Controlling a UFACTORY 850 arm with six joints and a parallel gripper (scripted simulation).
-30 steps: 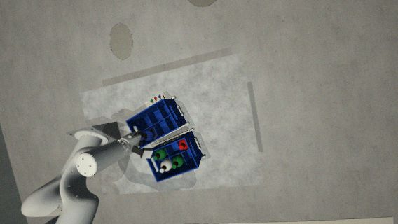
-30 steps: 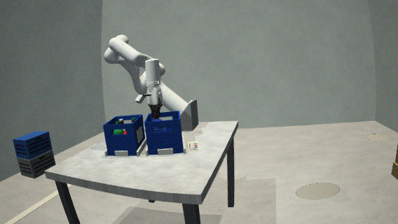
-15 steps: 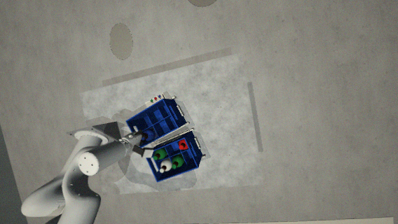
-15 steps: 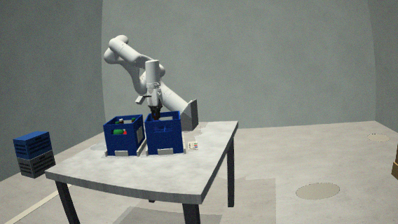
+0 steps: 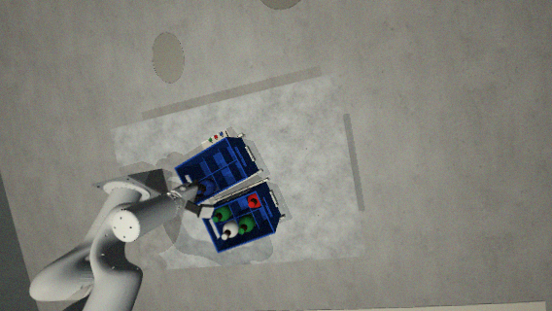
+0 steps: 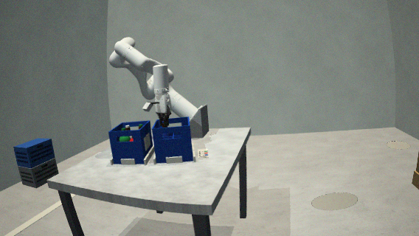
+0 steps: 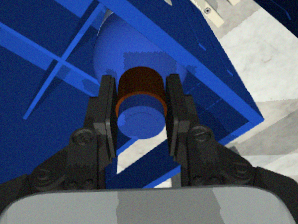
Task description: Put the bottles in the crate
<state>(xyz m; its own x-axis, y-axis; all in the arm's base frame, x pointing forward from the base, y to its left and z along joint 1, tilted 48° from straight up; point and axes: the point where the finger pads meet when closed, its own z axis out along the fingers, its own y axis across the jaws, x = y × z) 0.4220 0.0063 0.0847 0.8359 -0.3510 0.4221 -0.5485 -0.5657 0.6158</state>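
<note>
My gripper is now 21 cm short of the red-label bottle, 10 cm to the left of it and 8 cm above it. Also, from my hand: green-label bottle 4 cm ahead, 13 cm to the right, 8 cm below; white-label bottle 6 cm ahead, 21 cm to the right, 8 cm below; blue-label bottle 7 cm below.
</note>
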